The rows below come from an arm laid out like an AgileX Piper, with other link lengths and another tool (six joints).
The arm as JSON. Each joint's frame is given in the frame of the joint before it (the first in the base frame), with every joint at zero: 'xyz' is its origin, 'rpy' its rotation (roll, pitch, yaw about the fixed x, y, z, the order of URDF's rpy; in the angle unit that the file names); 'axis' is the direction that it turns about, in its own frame. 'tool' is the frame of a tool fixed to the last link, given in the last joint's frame.
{
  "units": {
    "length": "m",
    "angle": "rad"
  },
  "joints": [
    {
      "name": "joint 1",
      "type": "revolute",
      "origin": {
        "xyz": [
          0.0,
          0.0,
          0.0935
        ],
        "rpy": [
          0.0,
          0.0,
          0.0
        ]
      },
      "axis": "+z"
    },
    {
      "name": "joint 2",
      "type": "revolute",
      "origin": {
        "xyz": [
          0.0,
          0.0,
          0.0
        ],
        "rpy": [
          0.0,
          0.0,
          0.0
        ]
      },
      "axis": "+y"
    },
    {
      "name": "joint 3",
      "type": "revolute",
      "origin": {
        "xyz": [
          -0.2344,
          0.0,
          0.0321
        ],
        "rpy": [
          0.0,
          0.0,
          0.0
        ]
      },
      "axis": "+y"
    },
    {
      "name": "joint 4",
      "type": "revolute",
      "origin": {
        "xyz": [
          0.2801,
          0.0,
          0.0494
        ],
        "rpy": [
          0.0,
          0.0,
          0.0
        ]
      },
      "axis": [
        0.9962,
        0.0,
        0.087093
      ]
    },
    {
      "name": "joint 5",
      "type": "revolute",
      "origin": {
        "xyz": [
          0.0,
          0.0,
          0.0
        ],
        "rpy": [
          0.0,
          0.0,
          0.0
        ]
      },
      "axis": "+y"
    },
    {
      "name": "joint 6",
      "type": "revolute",
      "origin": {
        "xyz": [
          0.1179,
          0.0,
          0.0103
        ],
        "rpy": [
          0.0,
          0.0,
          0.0
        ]
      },
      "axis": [
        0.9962,
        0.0,
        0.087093
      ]
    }
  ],
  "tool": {
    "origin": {
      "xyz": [
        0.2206,
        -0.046,
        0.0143
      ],
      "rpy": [
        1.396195,
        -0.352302,
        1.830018
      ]
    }
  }
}
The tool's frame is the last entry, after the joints.
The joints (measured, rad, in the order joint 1, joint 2, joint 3, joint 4, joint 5, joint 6), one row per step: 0.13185 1.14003 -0.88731 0.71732 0.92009 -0.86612; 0.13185 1.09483 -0.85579 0.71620 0.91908 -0.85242; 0.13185 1.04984 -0.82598 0.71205 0.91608 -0.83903; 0.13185 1.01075 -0.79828 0.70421 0.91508 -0.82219; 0.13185 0.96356 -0.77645 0.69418 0.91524 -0.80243; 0.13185 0.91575 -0.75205 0.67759 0.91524 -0.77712; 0.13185 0.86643 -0.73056 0.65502 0.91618 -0.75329; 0.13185 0.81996 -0.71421 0.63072 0.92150 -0.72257; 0.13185 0.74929 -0.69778 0.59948 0.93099 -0.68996; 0.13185 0.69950 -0.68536 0.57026 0.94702 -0.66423; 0.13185 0.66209 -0.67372 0.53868 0.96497 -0.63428; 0.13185 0.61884 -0.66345 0.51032 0.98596 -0.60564; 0.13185 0.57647 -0.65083 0.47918 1.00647 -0.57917; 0.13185 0.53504 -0.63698 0.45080 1.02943 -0.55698
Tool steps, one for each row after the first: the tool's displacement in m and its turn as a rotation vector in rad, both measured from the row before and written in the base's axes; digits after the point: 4 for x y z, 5 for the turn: -0.0066 -0.0014 0.0028 0.00660 -0.00647 -0.00990; -0.0055 -0.0022 0.0030 0.00387 -0.01006 -0.01047; -0.0057 -0.0028 0.0004 0.00144 -0.00330 -0.01102; -0.0043 -0.0029 0.0056 0.00266 -0.01494 -0.01204; -0.0048 -0.0045 0.0032 -0.00109 -0.01094 -0.01536; -0.0041 -0.0056 0.0041 -0.00682 -0.01645 -0.01374; -0.0043 -0.0056 0.0041 -0.00468 -0.01194 -0.01616; -0.0049 -0.0069 0.0110 -0.00727 -0.03269 -0.01591; -0.0058 -0.0060 0.0043 -0.01178 -0.01421 -0.00921; -0.0061 -0.0068 -0.0008 -0.01347 0.00061 -0.01254; -0.0065 -0.0061 0.0015 -0.01058 -0.00437 -0.01136; -0.0064 -0.0072 -0.0004 -0.01485 -0.00313 -0.01216; -0.0070 -0.0067 -0.0017 -0.01537 -0.00062 -0.00940
